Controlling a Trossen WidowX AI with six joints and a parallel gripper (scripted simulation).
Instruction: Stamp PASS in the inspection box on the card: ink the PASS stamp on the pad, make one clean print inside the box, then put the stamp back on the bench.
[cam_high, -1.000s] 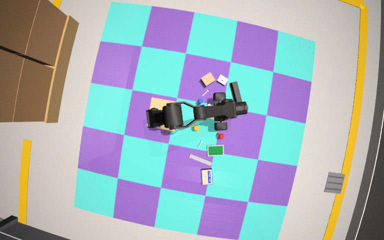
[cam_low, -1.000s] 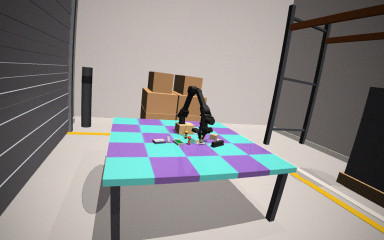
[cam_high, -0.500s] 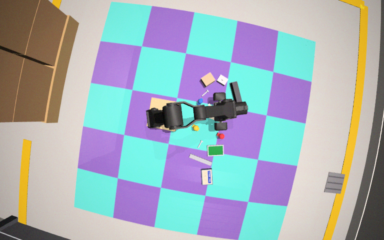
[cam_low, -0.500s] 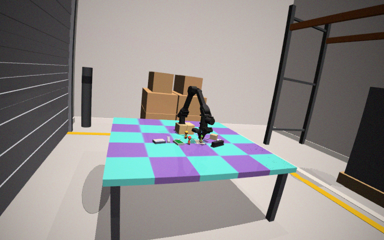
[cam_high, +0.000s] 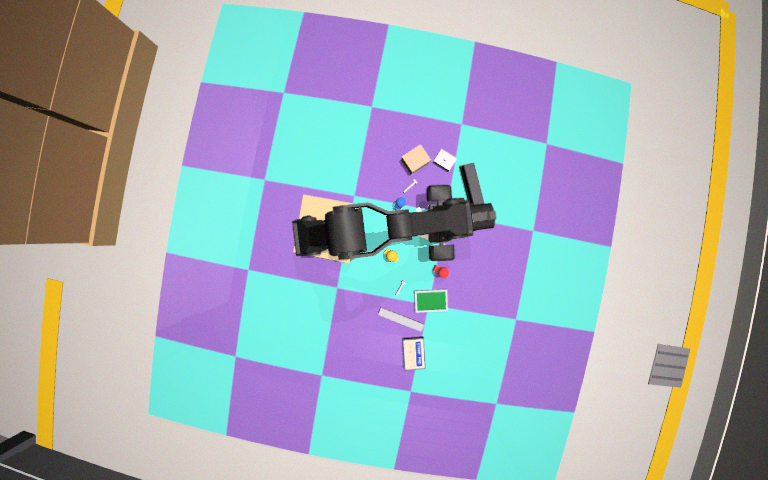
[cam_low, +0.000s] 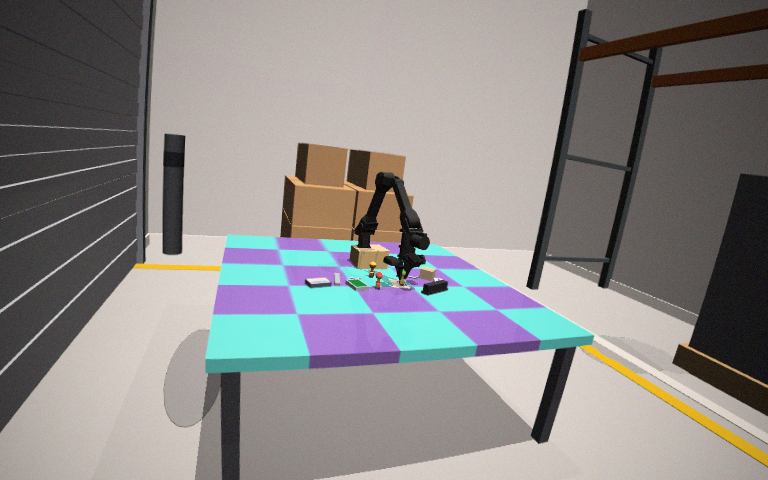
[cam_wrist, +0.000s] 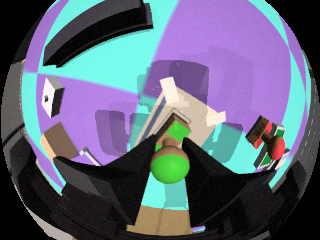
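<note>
Right now the cream card is 1 cm behind my gripper tip, 1 cm to the right of it and 3 cm below it. Also, from my gripper tip: blue stamp 11 cm behind, 2 cm to the left; then red-knobbed stamp 6 cm ahead, 12 cm to the right; then green-knobbed stamp right at my gripper tip.
</note>
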